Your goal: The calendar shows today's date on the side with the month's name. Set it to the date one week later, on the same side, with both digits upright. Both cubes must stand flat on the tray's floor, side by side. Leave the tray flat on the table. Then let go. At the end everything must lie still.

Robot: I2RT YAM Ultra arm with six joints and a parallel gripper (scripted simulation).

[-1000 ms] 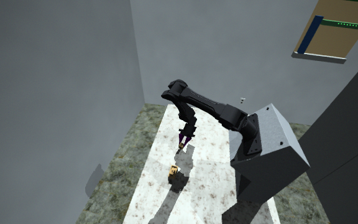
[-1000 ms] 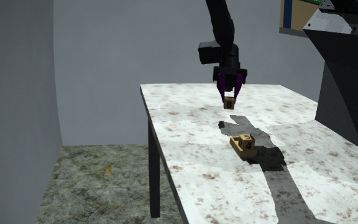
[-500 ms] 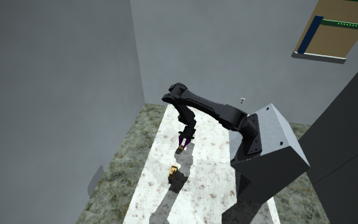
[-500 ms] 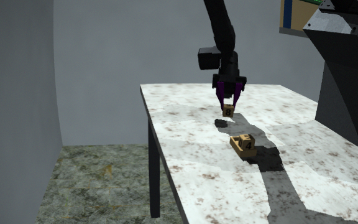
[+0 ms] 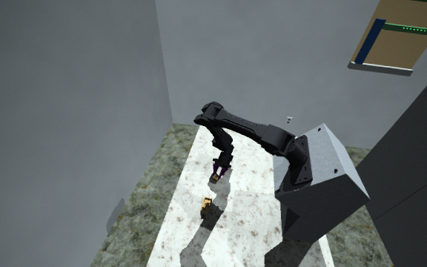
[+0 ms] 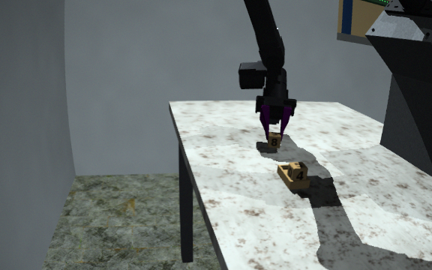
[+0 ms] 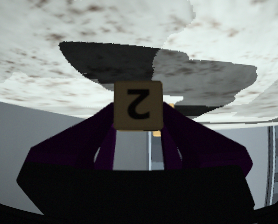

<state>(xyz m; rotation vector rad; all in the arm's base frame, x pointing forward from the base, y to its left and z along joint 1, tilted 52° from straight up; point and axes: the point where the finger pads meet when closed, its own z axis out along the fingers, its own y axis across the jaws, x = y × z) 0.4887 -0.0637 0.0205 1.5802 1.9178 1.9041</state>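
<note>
The wooden digit cube is 10 mm to the left of my hand and 10 mm below it.
</note>
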